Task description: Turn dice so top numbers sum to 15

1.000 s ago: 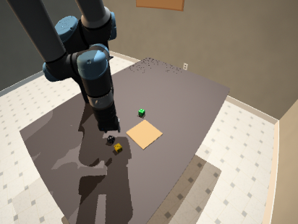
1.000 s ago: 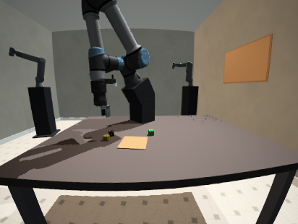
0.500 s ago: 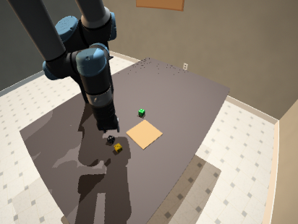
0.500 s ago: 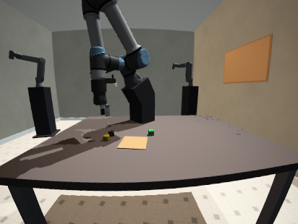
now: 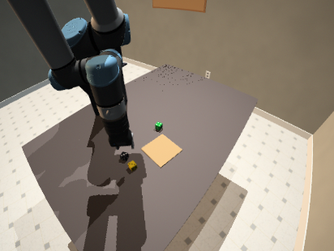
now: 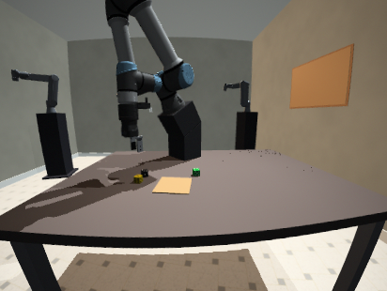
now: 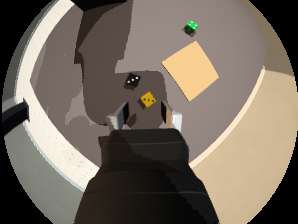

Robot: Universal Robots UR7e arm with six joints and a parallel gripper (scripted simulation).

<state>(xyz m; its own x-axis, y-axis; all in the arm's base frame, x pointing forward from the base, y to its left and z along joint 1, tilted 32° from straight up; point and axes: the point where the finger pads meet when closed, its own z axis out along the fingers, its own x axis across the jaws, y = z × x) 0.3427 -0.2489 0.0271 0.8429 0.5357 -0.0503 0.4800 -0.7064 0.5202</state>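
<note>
The yellow die lies 10 mm ahead of my hand and 140 mm below it. From my hand the other things lie so: black die (50 mm behind, 20 mm to the left, 140 mm below); green die (10 mm ahead, 270 mm to the left, 140 mm below); tan mat (90 mm ahead, 140 mm to the left, 160 mm below).
</note>
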